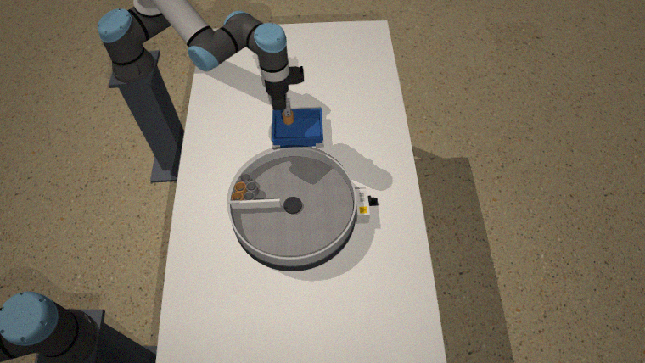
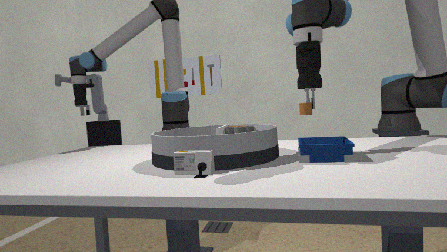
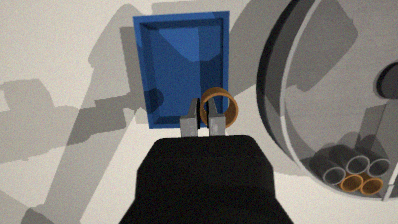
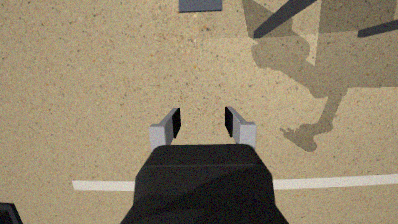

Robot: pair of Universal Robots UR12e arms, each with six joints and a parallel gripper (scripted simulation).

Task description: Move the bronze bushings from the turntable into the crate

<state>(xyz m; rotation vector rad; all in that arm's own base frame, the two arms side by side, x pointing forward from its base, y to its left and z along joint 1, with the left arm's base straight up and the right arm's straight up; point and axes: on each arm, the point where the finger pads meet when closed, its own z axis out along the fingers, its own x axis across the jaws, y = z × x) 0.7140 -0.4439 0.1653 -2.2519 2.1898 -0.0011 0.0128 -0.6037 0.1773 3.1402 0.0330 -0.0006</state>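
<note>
Now: the blue crate 14 cm below my left hand, 3 cm to the left of it and 3 cm ahead of it.
</note>
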